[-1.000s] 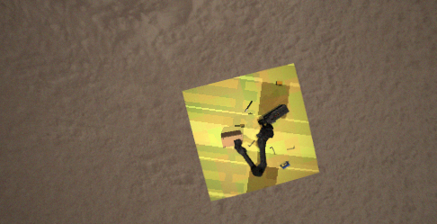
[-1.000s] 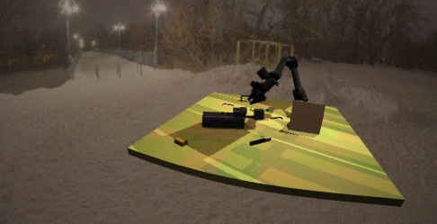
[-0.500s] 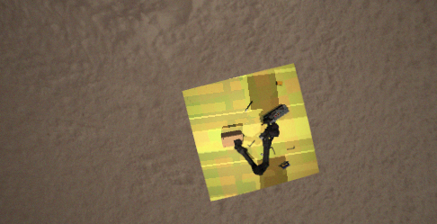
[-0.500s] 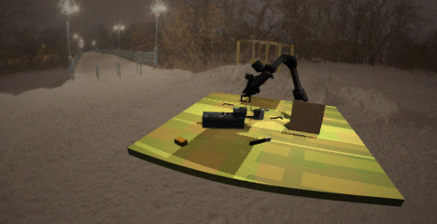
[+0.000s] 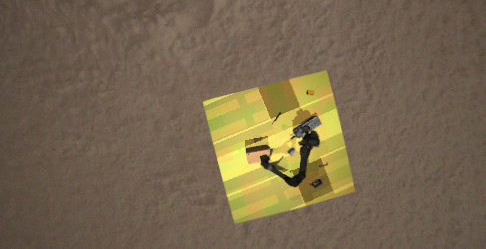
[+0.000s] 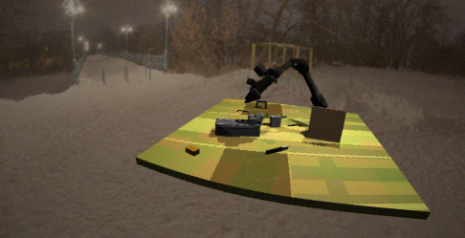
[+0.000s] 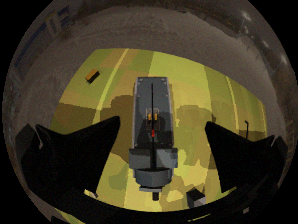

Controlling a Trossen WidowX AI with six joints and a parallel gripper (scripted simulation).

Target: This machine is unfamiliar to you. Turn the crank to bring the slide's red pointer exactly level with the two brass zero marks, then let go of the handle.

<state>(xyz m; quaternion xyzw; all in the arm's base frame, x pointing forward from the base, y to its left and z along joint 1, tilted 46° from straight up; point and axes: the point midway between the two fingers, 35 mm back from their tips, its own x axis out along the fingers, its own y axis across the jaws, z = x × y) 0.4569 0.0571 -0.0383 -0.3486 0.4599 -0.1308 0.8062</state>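
Now: gripper tip 10 mm short of the red pointer, 10 mm to the right of it and 120 mm above it. Round my gripper tip: black stick (220 mm behind, 190 mm to the left, 190 mm below); crank handle (140 mm behind, 20 mm to the right, 140 mm below); grey block (190 mm behind, 160 mm to the right, 160 mm below).
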